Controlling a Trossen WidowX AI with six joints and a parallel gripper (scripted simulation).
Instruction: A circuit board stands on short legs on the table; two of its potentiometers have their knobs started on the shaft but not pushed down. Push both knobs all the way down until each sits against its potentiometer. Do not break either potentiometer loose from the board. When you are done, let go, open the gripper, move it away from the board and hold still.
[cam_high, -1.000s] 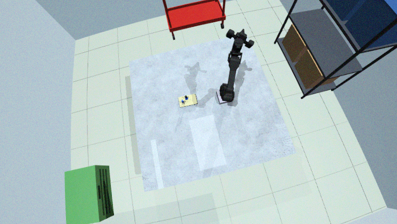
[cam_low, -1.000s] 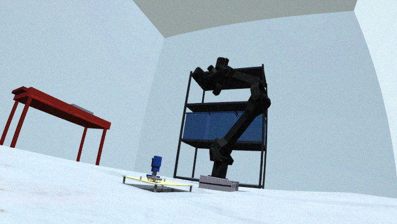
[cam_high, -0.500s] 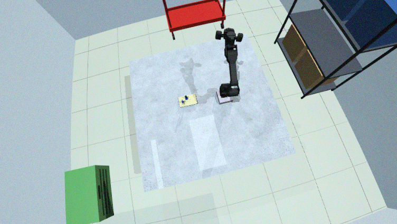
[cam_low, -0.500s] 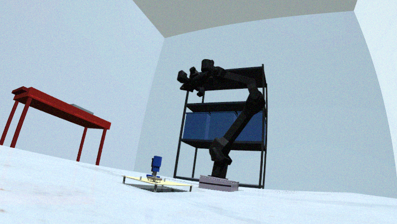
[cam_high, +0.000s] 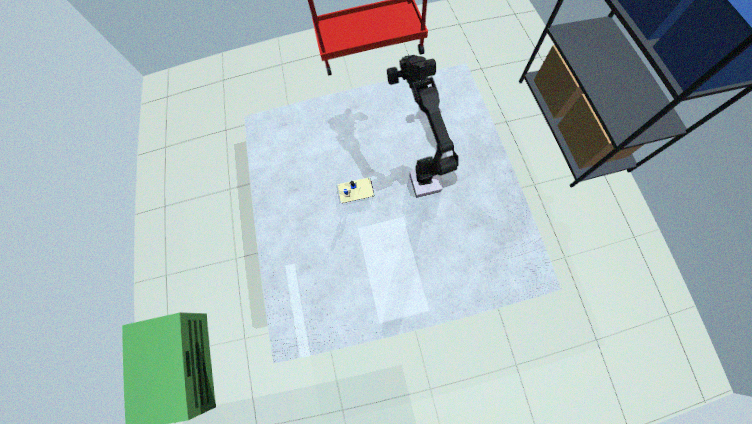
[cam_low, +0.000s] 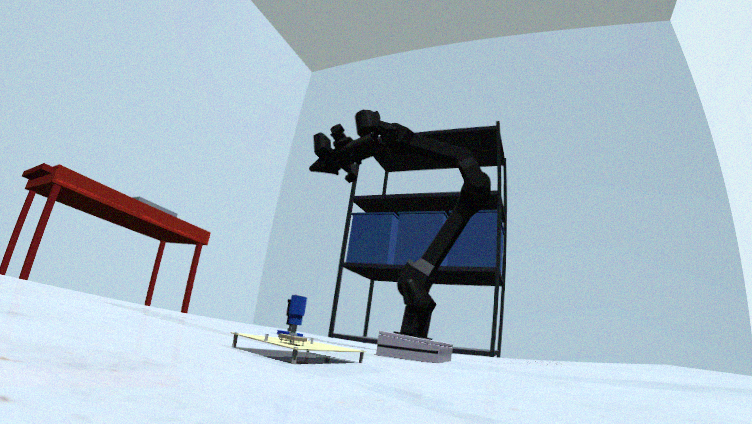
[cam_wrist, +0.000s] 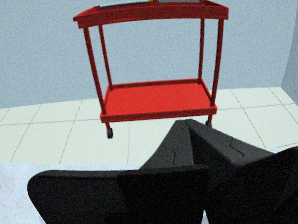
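Right now my gripper tip is 390 mm above the knob, 350 mm short of it and 340 mm to the right of it.
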